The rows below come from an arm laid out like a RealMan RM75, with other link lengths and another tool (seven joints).
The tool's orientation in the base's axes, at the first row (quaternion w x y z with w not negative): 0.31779, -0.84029, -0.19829, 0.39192
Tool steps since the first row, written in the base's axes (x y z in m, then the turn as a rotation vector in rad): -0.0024, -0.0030, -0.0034, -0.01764, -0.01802, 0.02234; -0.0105, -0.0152, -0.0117, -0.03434, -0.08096, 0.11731; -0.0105, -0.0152, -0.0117, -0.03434, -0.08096, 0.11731; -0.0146, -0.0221, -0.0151, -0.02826, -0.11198, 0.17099; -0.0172, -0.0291, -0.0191, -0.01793, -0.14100, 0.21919; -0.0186, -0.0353, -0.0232, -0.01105, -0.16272, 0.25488; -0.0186, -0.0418, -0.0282, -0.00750, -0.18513, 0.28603; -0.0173, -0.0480, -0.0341, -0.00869, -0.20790, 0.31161; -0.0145, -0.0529, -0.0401, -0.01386, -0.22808, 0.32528; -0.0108, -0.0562, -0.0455, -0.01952, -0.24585, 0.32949; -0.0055, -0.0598, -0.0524, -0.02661, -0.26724, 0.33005
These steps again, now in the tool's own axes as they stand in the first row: -0.0014, 0.0043, 0.0024, -0.03323, -0.00392, -0.00395; -0.0091, 0.0181, 0.0082, -0.13072, -0.02553, -0.06129; -0.0091, 0.0181, 0.0082, -0.13072, -0.02553, -0.06129; -0.0138, 0.0251, 0.0105, -0.17364, -0.03972, -0.10415; -0.0173, 0.0327, 0.0119, -0.20987, -0.05121, -0.14690; -0.0196, 0.0398, 0.0126, -0.23730, -0.05961, -0.17804; -0.0207, 0.0479, 0.0126, -0.26476, -0.06467, -0.20460; -0.0204, 0.0566, 0.0121, -0.29238, -0.06603, -0.22484; -0.0184, 0.0645, 0.0110, -0.31458, -0.06137, -0.23514; -0.0151, 0.0709, 0.0095, -0.33065, -0.05197, -0.23949; -0.0103, 0.0787, 0.0074, -0.34776, -0.03756, -0.24230
